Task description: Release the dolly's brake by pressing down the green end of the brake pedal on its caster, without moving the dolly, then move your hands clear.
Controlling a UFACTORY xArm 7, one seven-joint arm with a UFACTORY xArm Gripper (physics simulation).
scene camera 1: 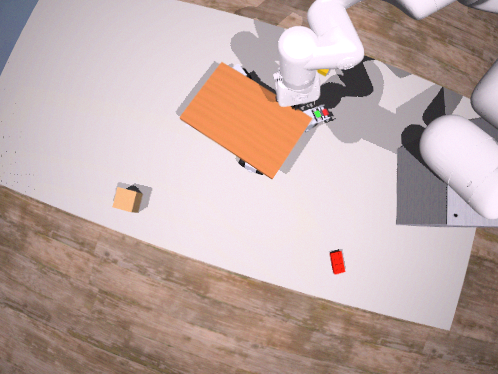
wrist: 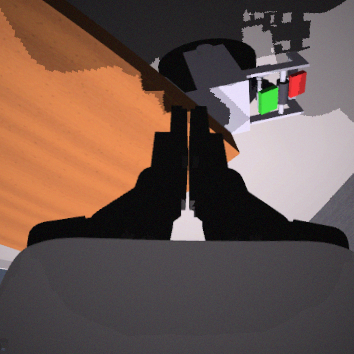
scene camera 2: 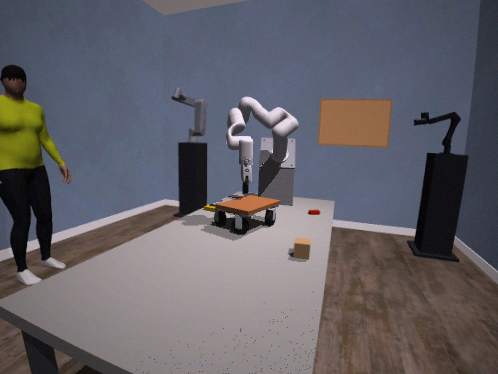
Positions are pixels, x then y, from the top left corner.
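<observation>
I can see a dolly in scene camera 1 [240, 115]. The wrist view shows the dolly too, and so does scene camera 2. On the dolly [wrist: 86, 106] and [scene camera 2: 245, 198] are the same spot.
</observation>
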